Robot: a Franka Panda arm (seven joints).
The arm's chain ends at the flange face. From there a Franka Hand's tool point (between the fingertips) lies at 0.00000 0.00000 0.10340 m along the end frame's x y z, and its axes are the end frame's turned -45 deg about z.
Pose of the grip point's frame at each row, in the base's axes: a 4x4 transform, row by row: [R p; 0 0 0 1], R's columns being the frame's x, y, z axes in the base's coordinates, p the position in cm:
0.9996, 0.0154, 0.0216, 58.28; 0.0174, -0.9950, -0.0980, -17.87; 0.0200, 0.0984, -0.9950, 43.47; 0, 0, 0, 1
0.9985, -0.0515, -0.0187, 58.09; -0.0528, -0.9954, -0.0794, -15.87; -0.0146, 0.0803, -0.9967, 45.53; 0, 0, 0, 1
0.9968, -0.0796, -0.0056, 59.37; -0.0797, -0.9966, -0.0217, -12.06; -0.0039, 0.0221, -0.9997, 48.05; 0, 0, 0, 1
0.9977, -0.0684, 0.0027, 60.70; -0.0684, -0.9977, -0.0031, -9.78; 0.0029, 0.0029, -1.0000, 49.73; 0, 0, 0, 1
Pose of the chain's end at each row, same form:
0.7177, -0.6959, 0.0216, 58.06; -0.6913, -0.7159, -0.0980, -16.86; 0.0837, 0.0554, -0.9950, 53.76; 0, 0, 0, 1
0.6696, -0.7425, -0.0187, 58.28; -0.7412, -0.6665, -0.0794, -15.05; 0.0465, 0.0671, -0.9967, 55.84; 0, 0, 0, 1
0.6486, -0.7611, -0.0056, 59.43; -0.7611, -0.6483, -0.0217, -11.84; 0.0129, 0.0184, -0.9997, 58.39; 0, 0, 0, 1
0.6571, -0.7538, 0.0027, 60.67; -0.7538, -0.6571, -0.0031, -9.75; 0.0041, 0.0000, -1.0000, 60.07; 0, 0, 0, 1

